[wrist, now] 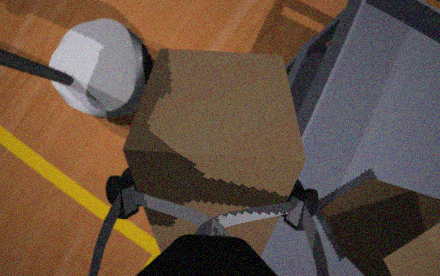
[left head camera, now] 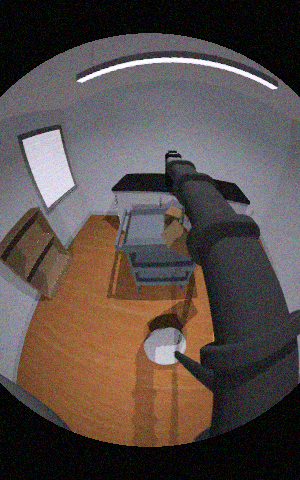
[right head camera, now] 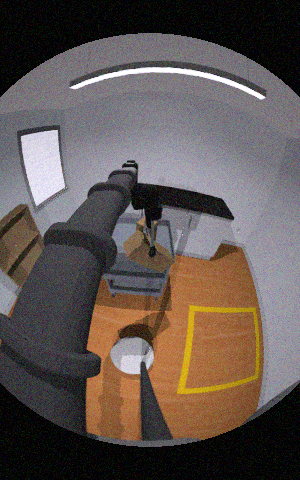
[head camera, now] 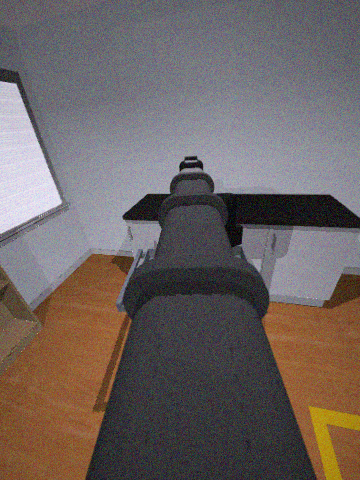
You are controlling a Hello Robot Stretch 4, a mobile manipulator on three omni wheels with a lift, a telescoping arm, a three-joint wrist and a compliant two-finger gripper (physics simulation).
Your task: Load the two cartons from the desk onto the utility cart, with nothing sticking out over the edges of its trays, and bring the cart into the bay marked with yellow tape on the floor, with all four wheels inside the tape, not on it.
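Frame: origin at the robot's base, x back, y right, z up, level; metres.
Seen in the pictures: gripper, fingertip midpoint: [wrist: 211, 190]; robot's base, origin of the base link: [left head camera: 164, 344] [right head camera: 132, 354].
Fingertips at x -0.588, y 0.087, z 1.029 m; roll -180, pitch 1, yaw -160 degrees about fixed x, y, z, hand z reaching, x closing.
Observation:
Pixels of each thing's top centre, then the offset from my fingertips to it. "*": a spot on its surface instead. Level surfaces: height alone.
- blue-grey cart, surface spot: [wrist: 375, 100] * dx -0.235, dy -0.231, dz -0.263 m
- second carton, middle of its top: [right head camera: 146, 221] [left head camera: 174, 211] dx -0.299, dy -0.011, dz -0.052 m
- desk, its level: dz -0.146 m
My gripper [wrist: 211, 190] [right head camera: 151, 245] is shut on a brown carton [wrist: 225, 110] [left head camera: 175, 237] [right head camera: 135, 245]. The carton is tilted and held above the cart's near right side; it overlaps the tray edge in the wrist view. The blue-grey cart [left head camera: 142, 230] [wrist: 375, 100] [head camera: 131, 280] stands in front of the desk. The second carton [left head camera: 173, 213] [wrist: 417, 250] stands on its top tray, towards the right, partly hidden by the held carton. The yellow tape bay [right head camera: 186, 350] [wrist: 55, 173] [head camera: 325, 445] lies on the floor, right of the cart. The arm hides much of the cart in the head camera view.
The desk [head camera: 285, 210] [left head camera: 142, 182] [right head camera: 195, 200] with a black top stands along the wall behind the cart. A wooden shelf unit [head camera: 22, 337] stands at the left wall. A white round object [left head camera: 162, 347] [right head camera: 131, 356] [wrist: 110, 65] is between the cart and the camera.

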